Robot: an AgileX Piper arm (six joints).
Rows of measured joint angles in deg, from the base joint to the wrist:
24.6, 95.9, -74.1, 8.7, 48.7, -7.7
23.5, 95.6, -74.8, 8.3, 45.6, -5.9
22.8, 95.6, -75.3, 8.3, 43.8, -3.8
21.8, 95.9, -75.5, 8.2, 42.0, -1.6
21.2, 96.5, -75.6, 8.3, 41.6, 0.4
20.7, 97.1, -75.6, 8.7, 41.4, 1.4
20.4, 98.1, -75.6, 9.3, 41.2, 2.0
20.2, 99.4, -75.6, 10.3, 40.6, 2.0
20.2, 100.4, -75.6, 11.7, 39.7, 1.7
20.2, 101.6, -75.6, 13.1, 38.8, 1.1
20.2, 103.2, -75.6, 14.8, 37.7, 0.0
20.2, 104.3, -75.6, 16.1, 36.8, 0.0
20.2, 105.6, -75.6, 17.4, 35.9, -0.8
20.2, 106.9, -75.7, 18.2, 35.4, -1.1
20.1, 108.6, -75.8, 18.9, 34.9, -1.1
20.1, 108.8, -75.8, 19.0, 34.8, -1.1
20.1, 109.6, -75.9, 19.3, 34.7, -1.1
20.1, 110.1, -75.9, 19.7, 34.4, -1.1
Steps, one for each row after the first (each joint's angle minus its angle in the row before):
-1.1, -0.3, -0.7, -0.4, -3.1, 1.8
-0.7, 0.0, -0.5, 0.0, -1.8, 2.1
-1.0, 0.3, -0.2, -0.1, -1.8, 2.2
-0.6, 0.6, -0.1, 0.1, -0.4, 2.0
-0.5, 0.6, 0.0, 0.4, -0.2, 1.0
-0.3, 1.0, 0.0, 0.6, -0.2, 0.6
-0.2, 1.3, 0.0, 1.0, -0.6, 0.0
0.0, 1.0, 0.0, 1.4, -0.9, -0.3
0.0, 1.2, 0.0, 1.4, -0.9, -0.6
0.0, 1.6, 0.0, 1.7, -1.1, -1.1
0.0, 1.1, 0.0, 1.3, -0.9, 0.0
0.0, 1.3, 0.0, 1.3, -0.9, -0.8
0.0, 1.3, -0.1, 0.8, -0.5, -0.3
-0.1, 1.7, -0.1, 0.7, -0.5, 0.0
0.0, 0.2, 0.0, 0.1, -0.1, 0.0
0.0, 0.8, -0.1, 0.3, -0.1, 0.0
0.0, 0.5, 0.0, 0.4, -0.3, 0.0

